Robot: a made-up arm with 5 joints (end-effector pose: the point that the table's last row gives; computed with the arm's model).
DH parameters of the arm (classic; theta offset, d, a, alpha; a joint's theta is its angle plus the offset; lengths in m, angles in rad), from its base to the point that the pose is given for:
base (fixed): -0.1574 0 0.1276 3.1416
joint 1: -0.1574 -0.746 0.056 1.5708
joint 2: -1.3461 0 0.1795 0
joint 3: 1.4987 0 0.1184 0
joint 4: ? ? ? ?
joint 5: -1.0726 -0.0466 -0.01 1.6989
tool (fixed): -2.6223 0.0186 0 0
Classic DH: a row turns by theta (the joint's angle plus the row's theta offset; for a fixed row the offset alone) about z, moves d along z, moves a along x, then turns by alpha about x.
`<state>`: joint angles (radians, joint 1 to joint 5).
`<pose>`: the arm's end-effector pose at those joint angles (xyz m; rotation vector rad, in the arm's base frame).
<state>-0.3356 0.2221 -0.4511 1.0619 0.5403</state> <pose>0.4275 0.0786 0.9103 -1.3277 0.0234 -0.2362</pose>
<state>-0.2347 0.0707 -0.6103 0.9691 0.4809</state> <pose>0.4010 0.0383 0.9826 -1.1076 -0.1807 -0.5824</pose>
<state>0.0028 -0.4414 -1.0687 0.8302 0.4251</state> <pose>0.1782 -0.0285 1.1029 -0.5266 -0.9431 -1.3250</pose>
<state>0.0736 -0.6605 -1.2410 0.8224 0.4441</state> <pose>0.0683 -0.0237 1.0896 -0.3298 -1.2773 -1.5272</pose>
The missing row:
joint 4: 1.4181 -0.017 -0.026 -1.5708
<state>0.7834 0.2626 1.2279 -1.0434 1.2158</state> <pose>0.2626 -0.1522 0.7953 -1.8675 0.2059 -1.0397</pose>
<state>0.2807 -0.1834 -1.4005 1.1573 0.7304</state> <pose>0.2282 -0.0526 1.1007 -1.1135 -0.7638 -1.4834</pose>
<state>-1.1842 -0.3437 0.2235 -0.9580 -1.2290</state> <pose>0.2155 0.1023 0.9792 1.0941 0.1656 0.5489</pose>
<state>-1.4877 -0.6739 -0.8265 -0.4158 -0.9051</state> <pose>0.1553 -0.0716 1.0560 1.7913 -0.2966 0.7091</pose>
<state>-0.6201 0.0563 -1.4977 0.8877 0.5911</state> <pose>0.2573 0.0672 1.0949 -0.4180 -1.0447 -0.7525</pose>
